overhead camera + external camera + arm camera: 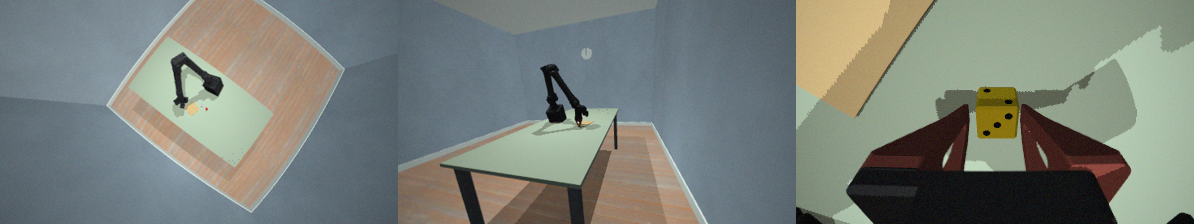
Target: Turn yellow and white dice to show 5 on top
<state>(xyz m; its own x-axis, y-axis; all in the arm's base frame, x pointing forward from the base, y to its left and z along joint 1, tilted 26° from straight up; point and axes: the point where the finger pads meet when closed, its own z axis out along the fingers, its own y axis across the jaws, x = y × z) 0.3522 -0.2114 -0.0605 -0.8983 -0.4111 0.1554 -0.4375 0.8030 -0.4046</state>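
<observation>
The yellow die is 10 mm ahead of my hand. Also, from my hand: tan mat: 40 mm ahead, 140 mm to the left, 10 mm below; then red die: 60 mm behind, 300 mm to the left; then white die: 70 mm behind, 220 mm to the left.
</observation>
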